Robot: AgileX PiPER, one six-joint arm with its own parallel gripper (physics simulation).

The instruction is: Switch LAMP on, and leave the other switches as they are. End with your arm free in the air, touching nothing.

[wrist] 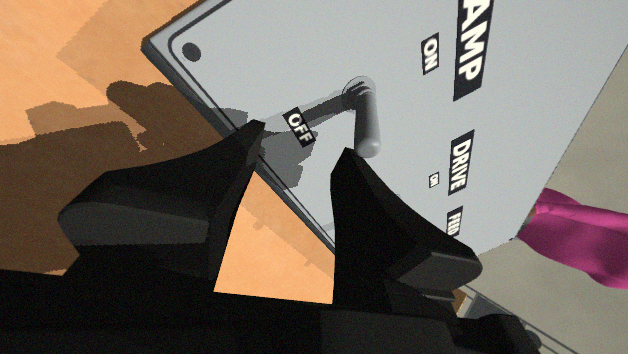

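Note:
The LAMP label (pixel 472 50) is partly cut off at the top edge of the wrist view. Below and left of it are its ON label (pixel 430 54) and OFF label (pixel 299 127). Between these two a grey toggle lever (pixel 367 122) stands out from the panel (pixel 280 55), its rounded tip toward the camera. My gripper (pixel 301 151) is open, with nothing between its fingers. The lever is outside the fingers, and its tip shows just above and right of the right fingertip. Whether they touch, I cannot tell. The lever's exact tilt is hard to judge.
The DRIVE label (pixel 461 162) with a small ON label (pixel 434 180) and the FEED label (pixel 454 221) are farther along the panel; their levers are hidden. A dark screw (pixel 191 52) marks the panel's corner. A pink object (pixel 580 240) lies beyond the panel. Orange-brown surface (pixel 40 45) shows at left.

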